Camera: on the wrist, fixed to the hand. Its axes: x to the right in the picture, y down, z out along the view.
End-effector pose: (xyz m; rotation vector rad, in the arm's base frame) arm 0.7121 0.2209 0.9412 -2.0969 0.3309 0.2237
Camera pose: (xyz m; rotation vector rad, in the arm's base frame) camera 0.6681 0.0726 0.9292 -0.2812 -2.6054 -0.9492
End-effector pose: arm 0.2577 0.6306 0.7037 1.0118 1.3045 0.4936
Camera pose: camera 0.1635 0.7064 0.8008 -1.2762 0.9319 -1.9991
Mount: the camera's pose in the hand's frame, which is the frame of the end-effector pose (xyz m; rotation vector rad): -0.0167 0.0976 -0.1194 0.2018 -0.5302 -3.0598
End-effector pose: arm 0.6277 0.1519 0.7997 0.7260 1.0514 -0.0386
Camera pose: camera 0.5617 0.2890 0.8299 -1.2999 0.6144 -2.6671
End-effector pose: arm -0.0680 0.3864 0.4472 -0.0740 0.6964 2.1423
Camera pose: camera -0.1536 0.2677 0.3957 -0.2084 -0.0880 -0.8744
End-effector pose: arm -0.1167 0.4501 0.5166 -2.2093 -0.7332 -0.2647
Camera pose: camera -0.0683 0.3034 0.5304 -0.8271 2.7705 0.6459
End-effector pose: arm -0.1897 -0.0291 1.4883 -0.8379 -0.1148 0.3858
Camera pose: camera -0.2035 -0.0602 1.3370 0.3833 -1.4943 -2.2311
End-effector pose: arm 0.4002 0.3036 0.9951 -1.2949 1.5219 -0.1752
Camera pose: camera 0.2454 0.2966 0.9880 -1.8384 -1.8605 -1.4316
